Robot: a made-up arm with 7 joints. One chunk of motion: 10 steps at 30 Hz.
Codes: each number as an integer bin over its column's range. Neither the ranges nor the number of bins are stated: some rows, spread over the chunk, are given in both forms.
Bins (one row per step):
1: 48 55 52 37 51 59 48
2: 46 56 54 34 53 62 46
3: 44 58 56 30 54 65 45
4: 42 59 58 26 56 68 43
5: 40 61 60 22 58 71 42
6: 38 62 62 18 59 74 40
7: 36 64 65 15 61 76 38
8: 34 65 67 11 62 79 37
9: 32 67 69 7 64 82 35
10: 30 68 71 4 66 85 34
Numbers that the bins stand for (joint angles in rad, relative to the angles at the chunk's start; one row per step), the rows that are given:
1: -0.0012 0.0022 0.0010 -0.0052 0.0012 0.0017 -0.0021
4: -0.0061 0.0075 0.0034 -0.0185 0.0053 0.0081 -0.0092
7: -0.0109 0.0140 0.0063 -0.0318 0.0093 0.0137 -0.0163
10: -0.0158 0.0193 0.0087 -0.0452 0.0133 0.0201 -0.0219
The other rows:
2: -0.0028 0.0035 0.0018 -0.0088 0.0028 0.0038 -0.0049
3: -0.0044 0.0062 0.0026 -0.0136 0.0036 0.0060 -0.0064
5: -0.0077 0.0101 0.0042 -0.0233 0.0069 0.0102 -0.0106
6: -0.0093 0.0114 0.0051 -0.0282 0.0077 0.0123 -0.0134
8: -0.0125 0.0154 0.0071 -0.0367 0.0101 0.0159 -0.0177
9: -0.0141 0.0180 0.0079 -0.0415 0.0117 0.0180 -0.0205

